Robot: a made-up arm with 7 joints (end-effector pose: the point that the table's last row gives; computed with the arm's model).
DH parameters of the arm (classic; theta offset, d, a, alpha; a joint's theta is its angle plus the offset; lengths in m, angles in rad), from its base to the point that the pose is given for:
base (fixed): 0 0 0 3.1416
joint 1: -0.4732 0 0.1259 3.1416
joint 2: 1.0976 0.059 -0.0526 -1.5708
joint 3: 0 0.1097 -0.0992 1.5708
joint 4: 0 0.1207 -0.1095 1.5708
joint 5: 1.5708 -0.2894 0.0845 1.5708
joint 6: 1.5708 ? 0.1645 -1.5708
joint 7: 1.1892 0 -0.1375 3.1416
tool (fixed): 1.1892 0.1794 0 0
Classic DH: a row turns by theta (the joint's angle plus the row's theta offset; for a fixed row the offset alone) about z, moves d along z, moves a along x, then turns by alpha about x.
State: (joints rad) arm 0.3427 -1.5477 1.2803 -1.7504 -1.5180 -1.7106 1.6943
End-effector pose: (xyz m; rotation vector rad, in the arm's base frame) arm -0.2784 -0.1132 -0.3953 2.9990 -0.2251 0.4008
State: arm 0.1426 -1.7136 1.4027 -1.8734 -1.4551 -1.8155 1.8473
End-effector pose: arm -0.3132 -0.1655 -0.3260 3.0310 0.1479 0.1712
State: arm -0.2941 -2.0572 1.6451 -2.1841 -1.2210 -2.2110 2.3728
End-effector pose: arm -0.2947 -0.2849 -0.1790 -2.6669 -1.2786 0.3375
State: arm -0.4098 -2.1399 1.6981 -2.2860 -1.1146 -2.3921 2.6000
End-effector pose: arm -0.2706 -0.2990 -0.1417 -2.2806 -1.5568 0.4155
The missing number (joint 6, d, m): 0.5125
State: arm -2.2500 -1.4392 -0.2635 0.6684 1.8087 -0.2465 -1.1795
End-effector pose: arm 0.4659 -0.5674 0.4222 2.4297 0.0343 1.4166
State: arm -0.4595 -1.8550 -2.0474 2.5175 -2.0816 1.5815 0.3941
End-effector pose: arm 0.3166 -0.1337 0.4595 0.2707 -1.2958 -2.2619
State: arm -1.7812 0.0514 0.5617 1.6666 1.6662 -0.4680 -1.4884
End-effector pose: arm -0.0801 0.4431 0.7503 -0.8627 -1.5342 -1.8247
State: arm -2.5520 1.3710 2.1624 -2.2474 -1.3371 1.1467 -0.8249
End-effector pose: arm -0.4043 0.1952 0.3647 0.8232 0.1970 1.7930
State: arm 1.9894 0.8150 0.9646 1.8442 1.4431 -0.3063 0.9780
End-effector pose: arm 0.5952 -0.1647 0.5976 0.5837 1.4724 -1.1478
